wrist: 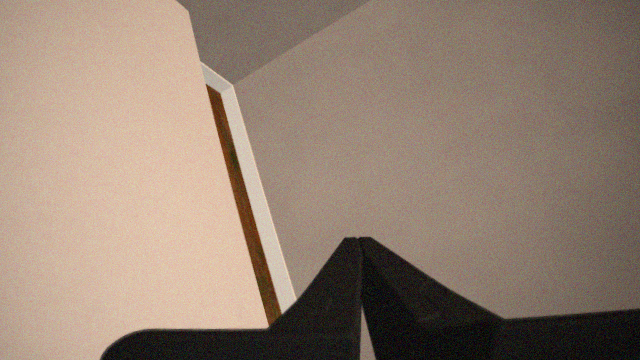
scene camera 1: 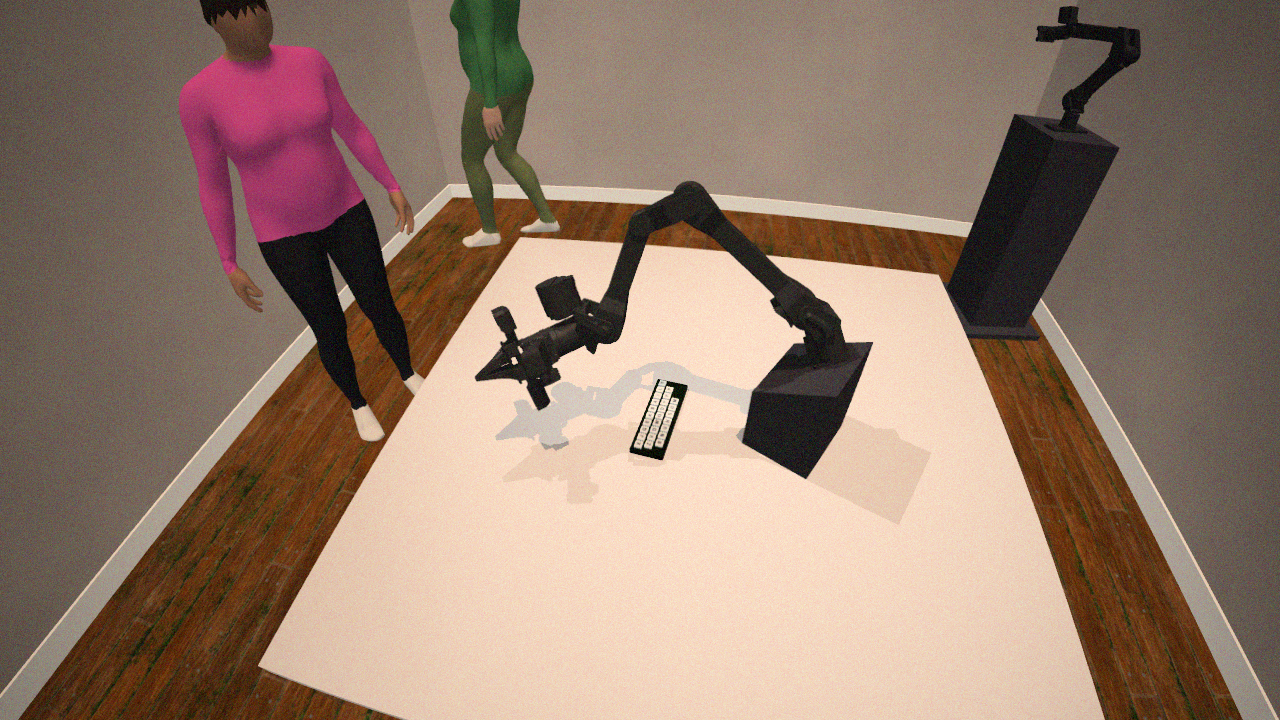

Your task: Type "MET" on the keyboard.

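Seen in the pictures: gripper, fingertip midpoint: point(wrist: 356, 250) point(scene camera 1: 475, 379); arm's base, origin of the base link: point(scene camera 1: 830, 356).
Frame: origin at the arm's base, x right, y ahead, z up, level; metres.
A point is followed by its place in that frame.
Observation:
A small keyboard point(scene camera 1: 657, 419) {x 0.005, y 0.306, z -0.187 m} with a black case and several rows of white keys lies flat on the pale table top point(scene camera 1: 680, 582) {x -0.331, y 0.259, z -0.197 m}, between the arm's base and the gripper, in the middle of the scene view. Its key letters are too small to read. My gripper point(scene camera 1: 477, 377) {x -0.075, y 0.616, z -0.002 m} point(wrist: 356, 250) {x -0.075, y 0.616, z -0.002 m} is shut, with its fingertips touching and nothing between them. It hangs above the table, beyond the keyboard on the side away from the base, and points outward and slightly down. The keyboard does not show in the wrist view.
My arm's dark base block point(scene camera 1: 792, 416) {x -0.092, y 0.073, z -0.058 m} stands right of the keyboard. A figure in a pink top point(scene camera 1: 277, 143) stands by the left table edge, and a figure in green point(scene camera 1: 494, 80) stands behind. A second arm point(scene camera 1: 1105, 76) sits on a dark pedestal point(scene camera 1: 1029, 223) at the back right.

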